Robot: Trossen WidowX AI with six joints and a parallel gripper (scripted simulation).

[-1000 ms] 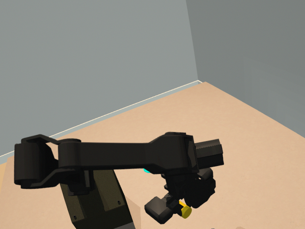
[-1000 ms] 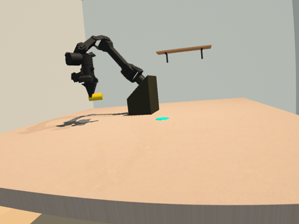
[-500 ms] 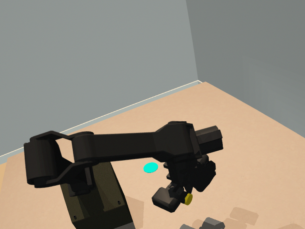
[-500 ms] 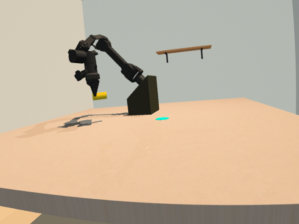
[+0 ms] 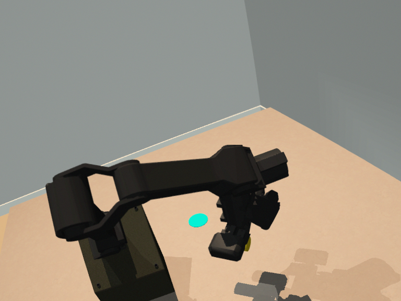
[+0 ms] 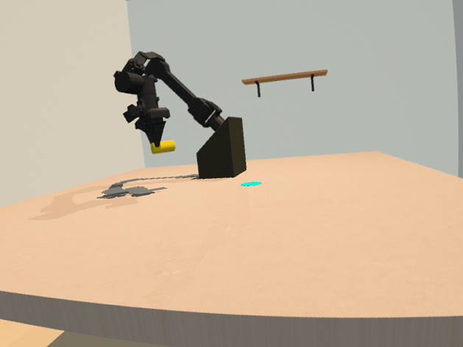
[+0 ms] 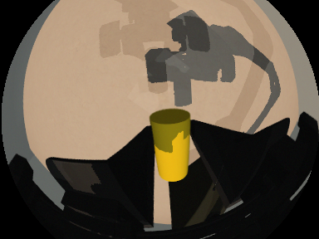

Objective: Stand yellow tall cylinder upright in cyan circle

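The cyan circle lies 4 cm behind my gripper tip, 27 cm to the left of it and 13 cm below it. The rest, counted from my gripper tip: yellow tall cylinder (2 cm behind, 2 cm to the left).
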